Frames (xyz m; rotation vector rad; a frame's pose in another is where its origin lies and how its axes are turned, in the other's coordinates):
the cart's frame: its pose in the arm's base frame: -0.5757 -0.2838 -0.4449 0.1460 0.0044 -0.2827
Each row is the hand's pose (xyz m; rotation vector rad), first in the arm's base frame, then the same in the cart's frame.
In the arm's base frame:
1: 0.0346 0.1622 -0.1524 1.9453 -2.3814 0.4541
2: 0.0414 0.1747 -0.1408 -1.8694 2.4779 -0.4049
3: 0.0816 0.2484 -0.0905 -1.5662 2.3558 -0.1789
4: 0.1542 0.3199 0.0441 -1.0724 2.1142 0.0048
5: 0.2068 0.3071 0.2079 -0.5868 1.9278 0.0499
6: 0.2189 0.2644 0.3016 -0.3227 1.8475 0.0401
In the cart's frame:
1: 0.4550 0.6353 0.2153 2.2192 -2.0156 0.6240
2: 0.4578 0.6507 0.2248 2.1781 -2.1375 0.5771
3: 0.4747 0.7391 0.2633 -1.9433 2.1286 -0.2947
4: 0.5212 0.8464 0.3850 -1.4495 1.9662 -0.0162
5: 0.5712 0.8723 0.5481 -0.9538 1.8421 0.0879
6: 0.5924 0.8485 0.6467 -0.6839 1.7922 0.0990

